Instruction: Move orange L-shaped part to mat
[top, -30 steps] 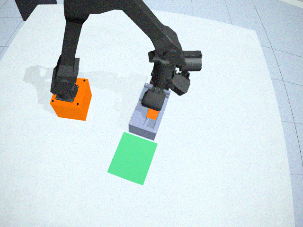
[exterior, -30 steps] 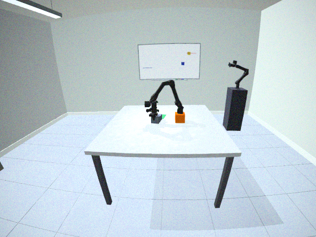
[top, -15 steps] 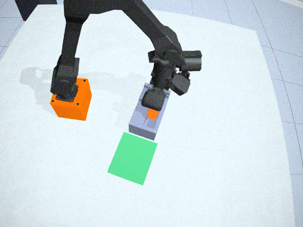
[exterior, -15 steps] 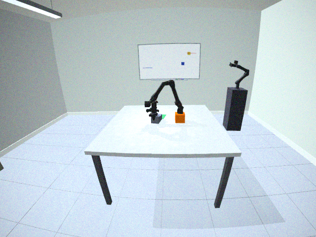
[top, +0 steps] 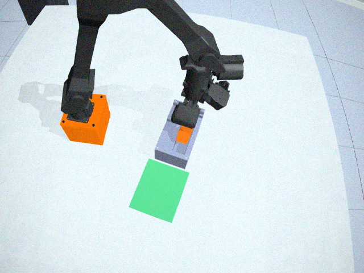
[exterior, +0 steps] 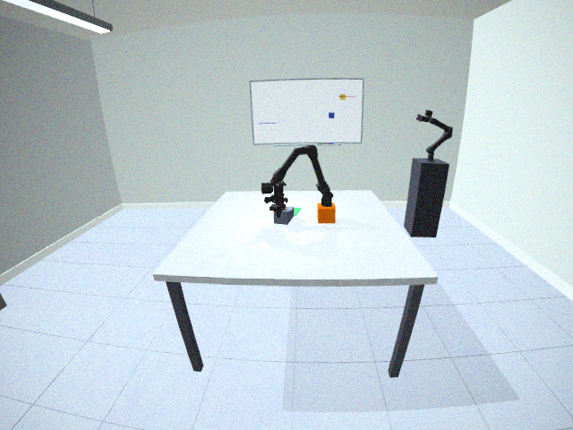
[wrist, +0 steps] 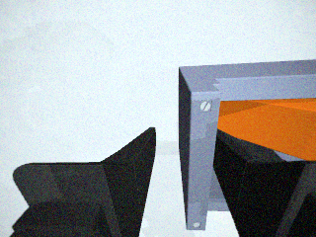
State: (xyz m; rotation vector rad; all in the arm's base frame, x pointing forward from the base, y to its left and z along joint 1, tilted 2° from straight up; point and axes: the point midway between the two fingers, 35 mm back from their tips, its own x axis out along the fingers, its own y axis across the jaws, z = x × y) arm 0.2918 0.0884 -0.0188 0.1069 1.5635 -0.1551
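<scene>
The orange l-shaped part is 10 mm behind my gripper tip, 50 mm to the right of it and 10 mm below it. From my gripper tip the other things lie so: green mat: 40 mm behind, 230 mm to the right, 60 mm below.
</scene>
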